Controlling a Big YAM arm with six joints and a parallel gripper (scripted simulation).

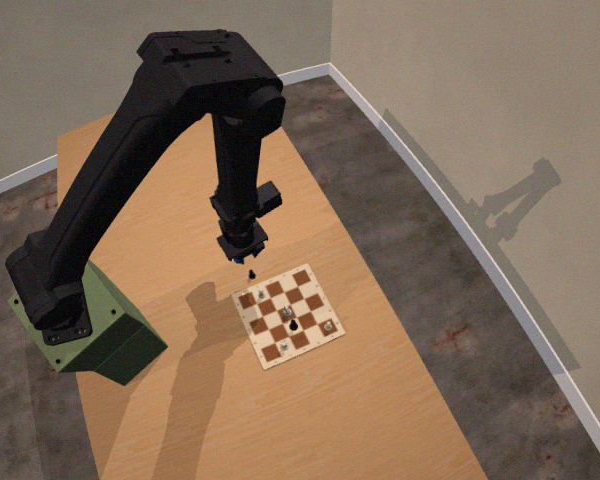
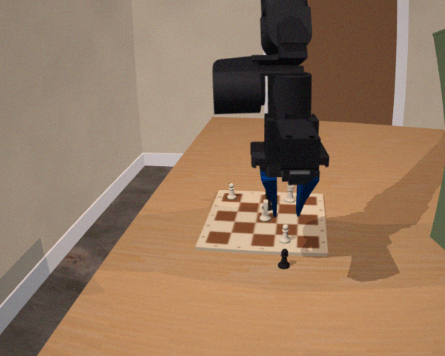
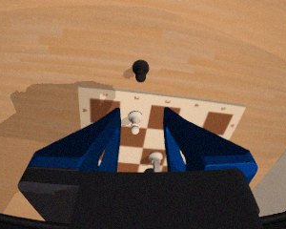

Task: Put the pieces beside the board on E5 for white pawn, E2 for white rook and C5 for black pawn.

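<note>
Now: hand 9 cm above the black pawn. Round my hand: tall black piece (5 cm ahead, 17 cm to the right, 7 cm below); tall white piece (5 cm ahead, 14 cm to the right, 8 cm below); chessboard (4 cm ahead, 14 cm to the right, 10 cm below).
</note>
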